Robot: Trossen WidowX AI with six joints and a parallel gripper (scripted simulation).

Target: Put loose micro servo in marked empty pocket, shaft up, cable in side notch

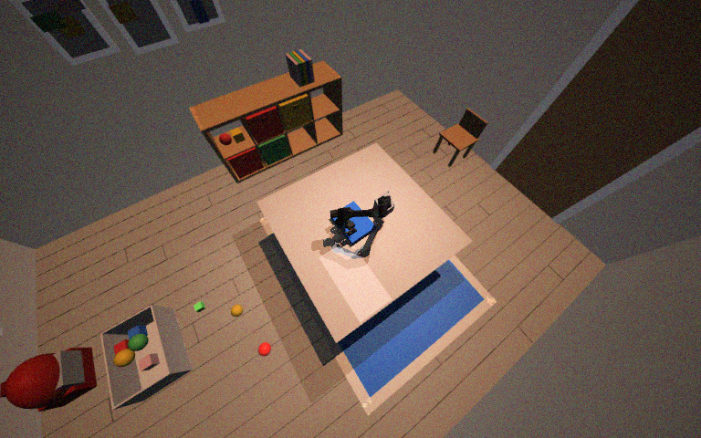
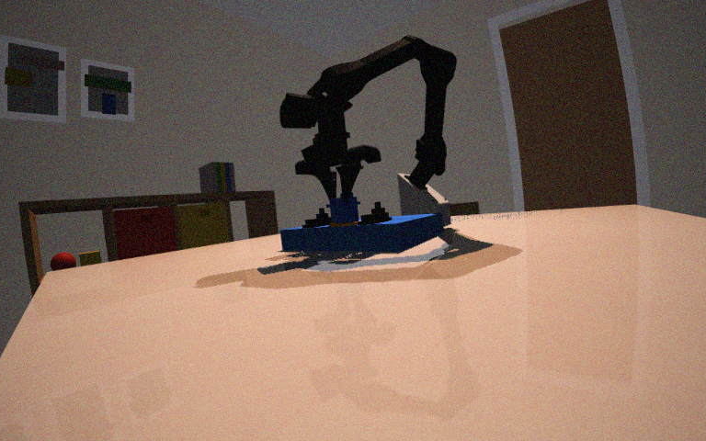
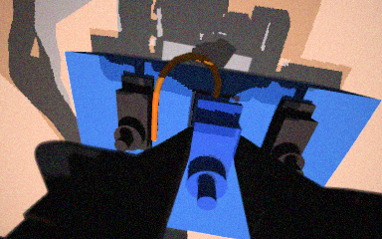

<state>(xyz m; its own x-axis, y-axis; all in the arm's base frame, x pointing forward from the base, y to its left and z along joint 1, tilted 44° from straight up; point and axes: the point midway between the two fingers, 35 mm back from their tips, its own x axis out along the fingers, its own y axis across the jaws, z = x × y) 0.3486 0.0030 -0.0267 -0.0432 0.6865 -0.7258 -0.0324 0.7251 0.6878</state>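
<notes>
Now: gripper tip 120 mm past the blue robot deck and 70 mm above it.
</notes>
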